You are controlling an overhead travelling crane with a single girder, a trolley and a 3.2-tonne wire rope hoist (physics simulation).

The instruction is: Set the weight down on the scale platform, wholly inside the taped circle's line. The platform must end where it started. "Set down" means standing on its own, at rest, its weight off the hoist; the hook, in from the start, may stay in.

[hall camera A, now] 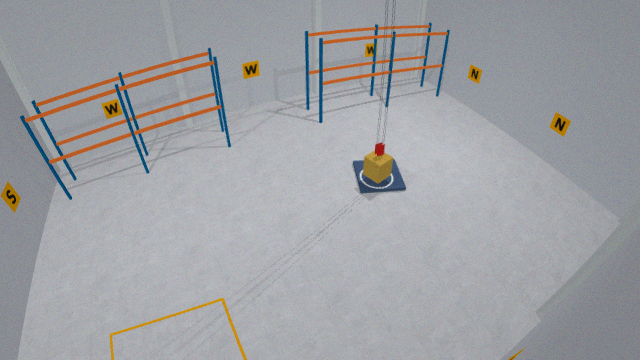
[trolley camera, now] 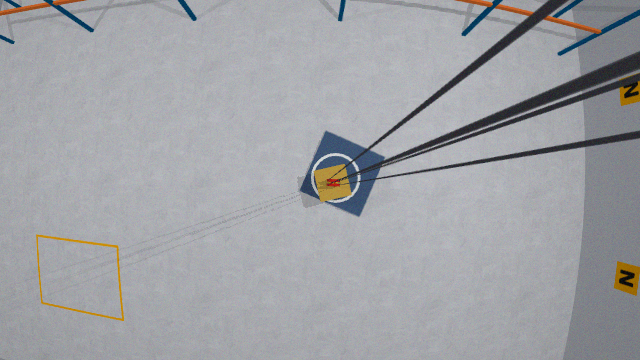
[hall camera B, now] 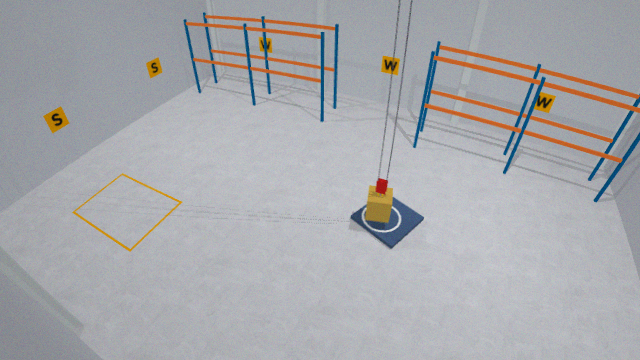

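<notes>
The weight, a yellow block (hall camera A: pixel 377 169) (hall camera B: pixel 379 207) (trolley camera: pixel 340 194), hangs upright and low over the dark blue scale platform (hall camera A: pixel 398 181) (hall camera B: pixel 410 217) (trolley camera: pixel 362 197). A narrow gap seems to show under it, with its shadow on the platform and on the floor beside it. The white taped circle (hall camera A: pixel 376 188) (hall camera B: pixel 381 231) (trolley camera: pixel 335 154) shows around it. In the trolley view, the block's lower edge overlaps the circle's line at the lower left. My red hook block (hall camera A: pixel 380 149) (hall camera B: pixel 381 186) (trolley camera: pixel 333 183) is right above the weight, with the hook in it; the ropes look straight.
Two blue and orange racks (hall camera A: pixel 321 80) (hall camera B: pixel 322 77) stand along the west wall, one on each side. A yellow outlined square (hall camera A: pixel 166 317) (hall camera B: pixel 152 188) (trolley camera: pixel 77 241) is marked on the floor, well away from the platform. Lettered signs hang on the walls.
</notes>
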